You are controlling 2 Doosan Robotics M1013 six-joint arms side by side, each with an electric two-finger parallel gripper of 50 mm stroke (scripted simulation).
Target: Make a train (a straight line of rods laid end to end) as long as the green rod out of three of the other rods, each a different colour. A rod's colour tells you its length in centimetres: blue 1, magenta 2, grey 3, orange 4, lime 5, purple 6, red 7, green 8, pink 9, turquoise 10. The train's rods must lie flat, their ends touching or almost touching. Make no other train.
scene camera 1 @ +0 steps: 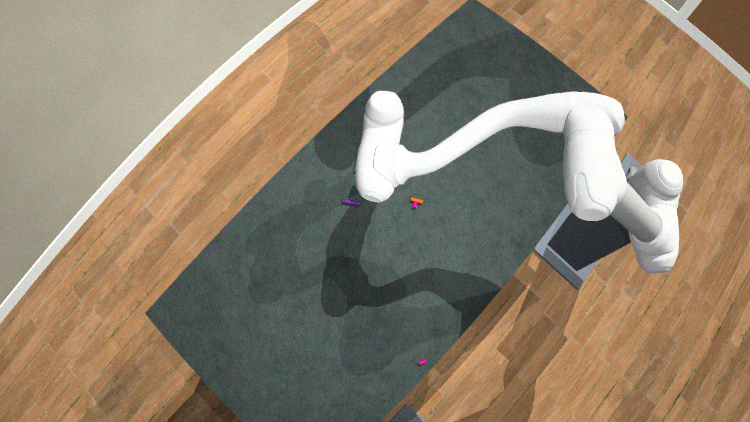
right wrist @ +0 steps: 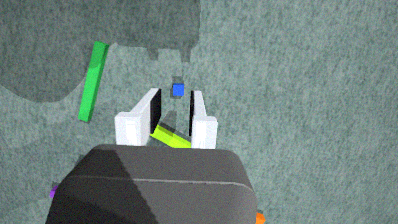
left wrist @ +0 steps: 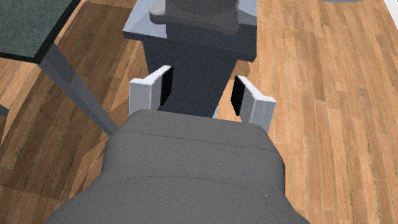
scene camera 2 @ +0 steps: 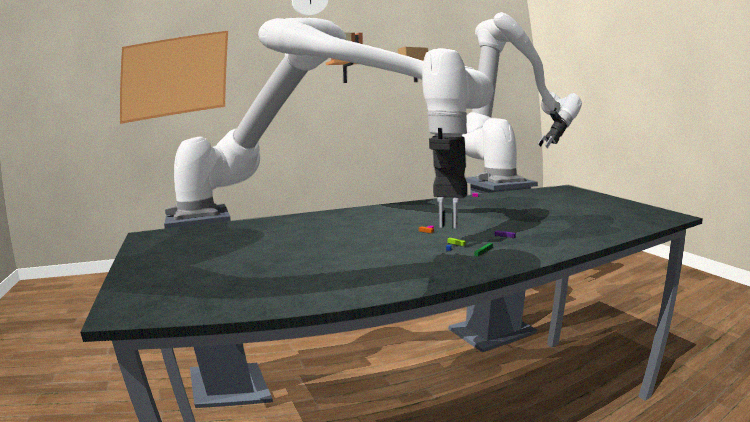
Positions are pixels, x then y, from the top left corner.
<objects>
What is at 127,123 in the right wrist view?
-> My right gripper.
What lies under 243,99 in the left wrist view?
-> My left gripper.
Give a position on a green rod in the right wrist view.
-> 100,49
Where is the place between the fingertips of my right gripper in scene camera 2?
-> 448,226
</objects>
